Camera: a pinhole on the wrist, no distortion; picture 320 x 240 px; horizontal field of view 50.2 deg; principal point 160.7 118.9 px. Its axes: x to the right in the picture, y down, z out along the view. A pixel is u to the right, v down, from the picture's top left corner.
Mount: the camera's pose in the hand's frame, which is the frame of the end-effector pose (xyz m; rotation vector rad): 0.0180 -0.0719 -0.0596 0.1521 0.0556 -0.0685
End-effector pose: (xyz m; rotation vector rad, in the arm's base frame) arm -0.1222 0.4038 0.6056 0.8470 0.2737 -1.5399
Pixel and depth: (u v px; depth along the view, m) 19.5 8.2 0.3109
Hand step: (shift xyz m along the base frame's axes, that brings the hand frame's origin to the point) -0.2872 -0.0357 0.1691
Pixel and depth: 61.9 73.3 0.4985
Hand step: -0.3481 -0.1538 0.3068
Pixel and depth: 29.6 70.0 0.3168
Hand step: -0.2413 -0.0623 0.1876
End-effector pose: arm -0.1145 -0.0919 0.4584 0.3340 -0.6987 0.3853
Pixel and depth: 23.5 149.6 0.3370
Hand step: -0.1888 -0.2171 0.1250
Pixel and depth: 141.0 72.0 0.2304
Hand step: -0.0193 -0.1864 0.1041
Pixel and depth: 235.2 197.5 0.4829
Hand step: -0.1087 -0.1817 0.4045
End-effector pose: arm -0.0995 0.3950 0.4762 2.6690 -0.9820 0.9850
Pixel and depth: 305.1 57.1 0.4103
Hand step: 0.4272 -0.0457 -0.1030
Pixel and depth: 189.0 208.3 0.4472
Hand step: 0.2787 -0.1551 -0.2530
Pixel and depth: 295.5 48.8 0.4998
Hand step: 0.5132 -0.0532 -0.1469
